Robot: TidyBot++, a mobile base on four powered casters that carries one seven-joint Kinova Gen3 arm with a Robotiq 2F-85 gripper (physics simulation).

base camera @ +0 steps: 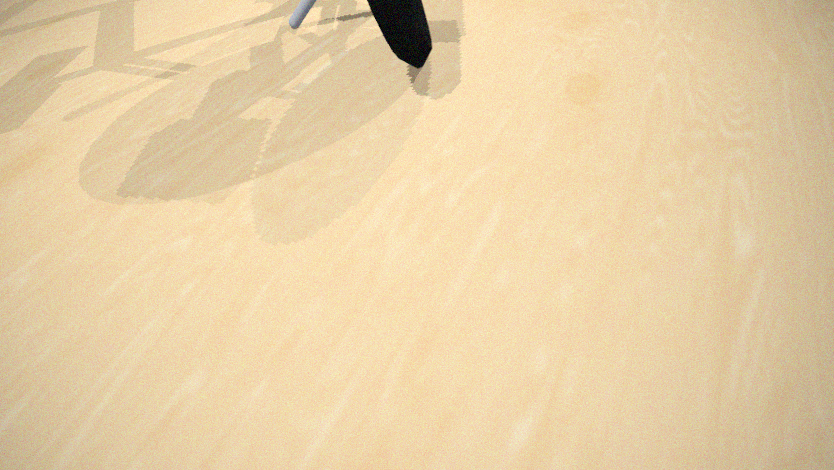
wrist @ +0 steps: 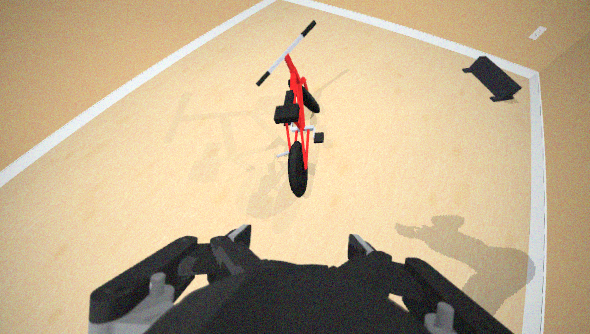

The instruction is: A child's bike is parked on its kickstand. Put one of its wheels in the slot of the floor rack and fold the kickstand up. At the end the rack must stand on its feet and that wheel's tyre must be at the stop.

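Frame: origin at the arm's base, x back, y right, z up, level; centimetres.
Where they show: gripper, fingertip midpoint: [wrist: 299, 240].
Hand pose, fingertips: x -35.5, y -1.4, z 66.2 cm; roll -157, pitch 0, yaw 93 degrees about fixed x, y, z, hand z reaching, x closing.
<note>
After its pixels a point has its place.
The child's bike [wrist: 301, 107] {x -128.9, y -11.0, z -9.2 cm} has a red frame and stands upright ahead of me in the wrist view, its rear end nearest. Its black rear wheel [wrist: 298, 172] {x -78.3, y -6.6, z -12.4 cm} [base camera: 405, 32] {x -68.2, y -3.7, z -28.9 cm} faces me; part of it shows at the top of the base view. The front wheel [wrist: 311, 101] {x -141.0, y -4.5, z -13.8 cm} is partly hidden by the frame, and the handlebar [wrist: 278, 63] {x -127.6, y -24.6, z 23.7 cm} is turned at an angle. The kickstand [wrist: 282, 154] {x -101.3, y -22.1, z -32.7 cm} [base camera: 301, 14] {x -101.3, y -24.4, z -36.6 cm} sticks out left and down. A dark object, seemingly the floor rack [wrist: 494, 77] {x -223.8, y 186.1, z -28.4 cm}, lies near the right corner; its slot and whether it is on its feet are unclear. My gripper [wrist: 299, 240] {x -35.5, y -1.4, z 66.2 cm} is open and empty, short of the rear wheel.
White skirting [wrist: 115, 102] {x -147.0, y -214.9, z -39.5 cm} runs along the left wall, and more skirting [wrist: 536, 150] {x -137.2, y 196.6, z -35.6 cm} runs along the right wall, close to the rack. A small white plate [wrist: 537, 33] {x -265.1, y 223.5, z 0.2 cm} is on the wall beyond the rack. Shadows of the bike and arm fall on the wooden floor [base camera: 525, 262] {x -39.9, y 6.9, z -39.7 cm}.
</note>
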